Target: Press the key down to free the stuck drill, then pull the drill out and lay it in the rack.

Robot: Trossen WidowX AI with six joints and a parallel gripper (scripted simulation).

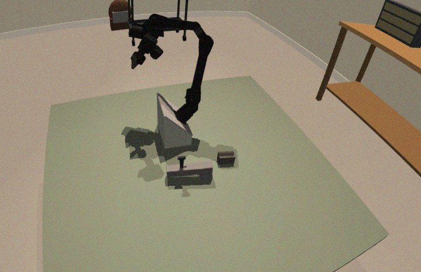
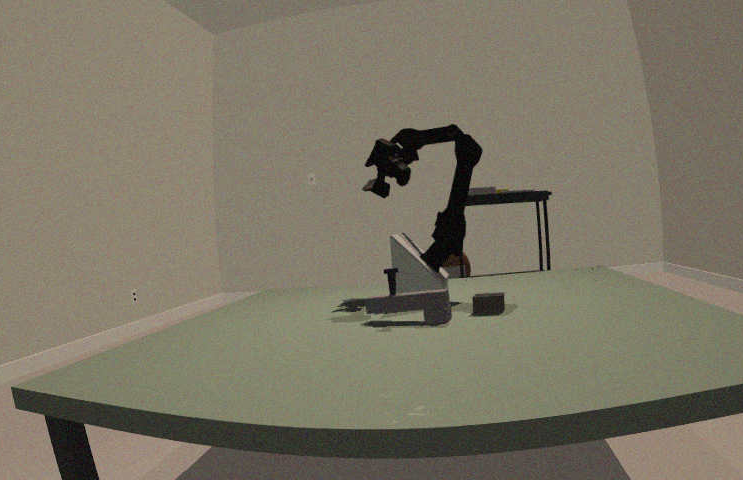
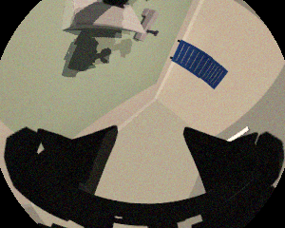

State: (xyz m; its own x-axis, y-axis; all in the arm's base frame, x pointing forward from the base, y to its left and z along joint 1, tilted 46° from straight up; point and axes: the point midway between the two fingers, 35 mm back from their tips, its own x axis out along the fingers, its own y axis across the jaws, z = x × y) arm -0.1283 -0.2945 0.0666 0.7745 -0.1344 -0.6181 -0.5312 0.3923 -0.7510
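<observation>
Now: gripper tip 34 cm short of the dark key, 11 cm to the right of it and 27 cm above it. Round my gripper tip: rack: 31 cm ahead, 32 cm to the left, 33 cm below; grey block: 35 cm ahead, 15 cm to the left, 32 cm below; drill: 35 cm ahead, 17 cm to the left, 31 cm below.
</observation>
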